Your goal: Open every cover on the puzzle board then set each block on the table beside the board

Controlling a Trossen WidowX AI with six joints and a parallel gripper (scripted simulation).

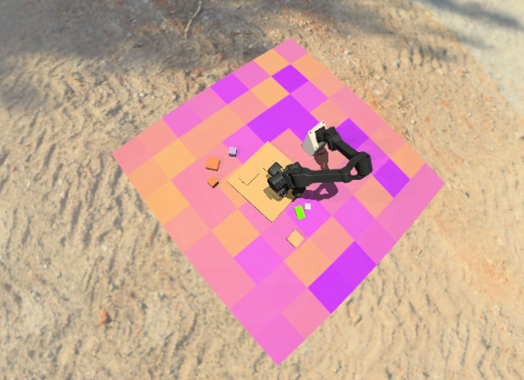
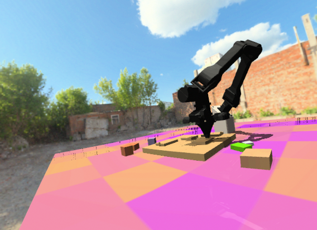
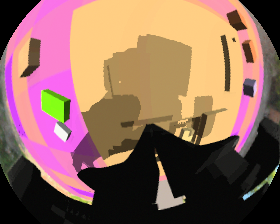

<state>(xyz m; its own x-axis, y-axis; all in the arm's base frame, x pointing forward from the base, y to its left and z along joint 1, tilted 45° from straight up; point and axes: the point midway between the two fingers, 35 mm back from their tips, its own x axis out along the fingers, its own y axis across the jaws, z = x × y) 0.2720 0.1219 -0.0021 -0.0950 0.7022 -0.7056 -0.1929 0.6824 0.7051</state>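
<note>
Right now my gripper tip is 20 mm short of the tan puzzle board, 70 mm to the left of it and 10 mm above it. Also, from my gripper tip: green block 20 mm ahead, 150 mm to the left, 20 mm below; greyish-purple block 100 mm ahead, 290 mm to the right, 10 mm below; tan block 110 mm ahead, 240 mm to the left, 10 mm below.
</note>
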